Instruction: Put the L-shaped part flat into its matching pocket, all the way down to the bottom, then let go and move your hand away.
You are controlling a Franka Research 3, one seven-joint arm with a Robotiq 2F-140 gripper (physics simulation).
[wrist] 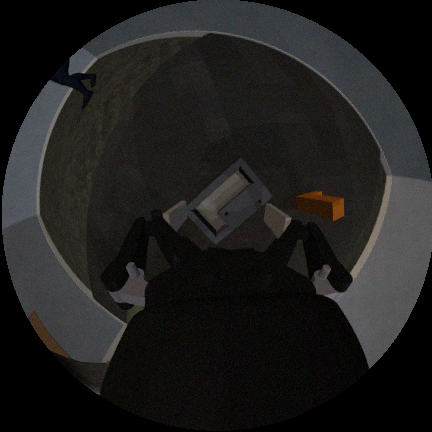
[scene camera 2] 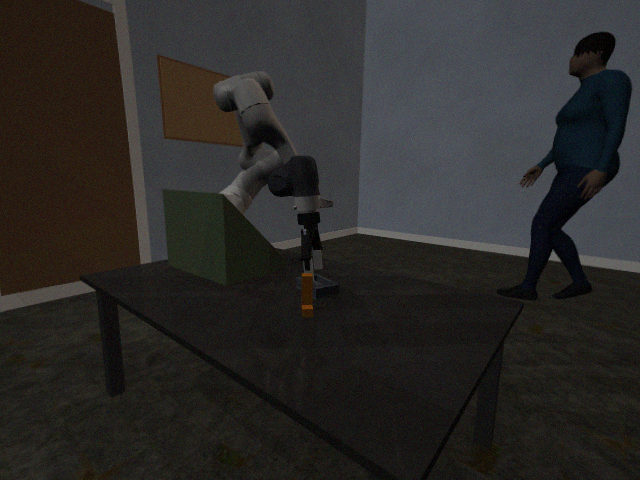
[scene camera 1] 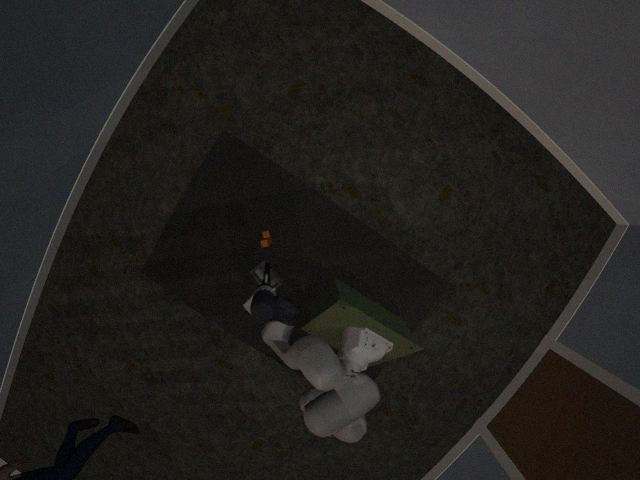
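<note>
The orange L-shaped part (scene camera 1: 265, 243) (scene camera 2: 307, 291) (wrist: 320, 206) stands upright on the table, its short arm forming a foot toward scene camera 2. The grey tray (scene camera 2: 330, 290) (wrist: 245, 202) lies flat beside it, turned at an angle in the wrist view. Its L-shaped pocket (wrist: 222, 194) has a pale floor and holds no part. My gripper (scene camera 1: 267, 269) (scene camera 2: 312, 268) (wrist: 225, 210) is open and empty, pointing down low above the tray. In the wrist view the tray shows between the finger pads, and the orange part is outside them to the right.
The dark table (scene camera 1: 206, 206) (scene camera 2: 361, 372) bears the tray and the part. A large green wedge-shaped block (scene camera 1: 330, 320) (scene camera 2: 193, 232) stands by the arm's base. A person (scene camera 2: 584, 124) (scene camera 1: 85, 444) stands on the floor away from the table.
</note>
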